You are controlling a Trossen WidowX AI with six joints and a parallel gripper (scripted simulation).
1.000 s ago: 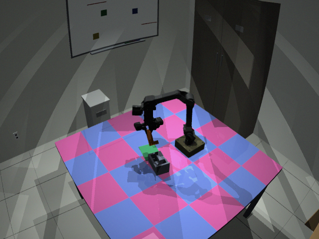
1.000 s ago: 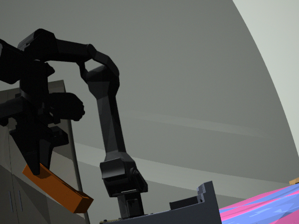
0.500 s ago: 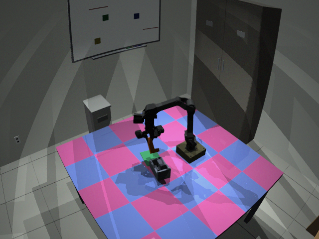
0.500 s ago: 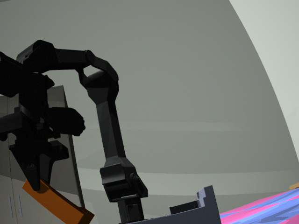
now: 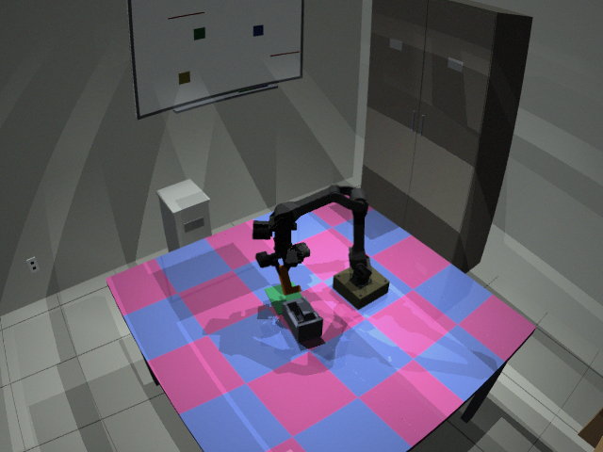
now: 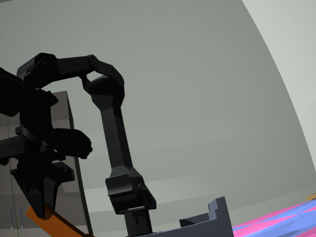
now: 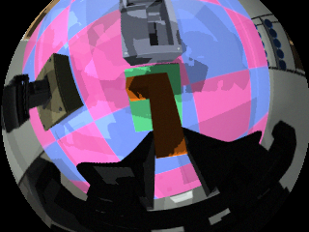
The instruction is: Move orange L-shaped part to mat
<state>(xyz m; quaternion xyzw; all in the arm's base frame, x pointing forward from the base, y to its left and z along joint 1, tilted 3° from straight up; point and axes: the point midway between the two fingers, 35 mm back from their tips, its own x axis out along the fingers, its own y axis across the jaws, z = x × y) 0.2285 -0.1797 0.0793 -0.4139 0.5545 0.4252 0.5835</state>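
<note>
The green mat is 2 cm to the left of my gripper tip and 12 cm below it. The rest, counted from my gripper tip: orange L-shaped part (3 cm to the left, 3 cm below).
</note>
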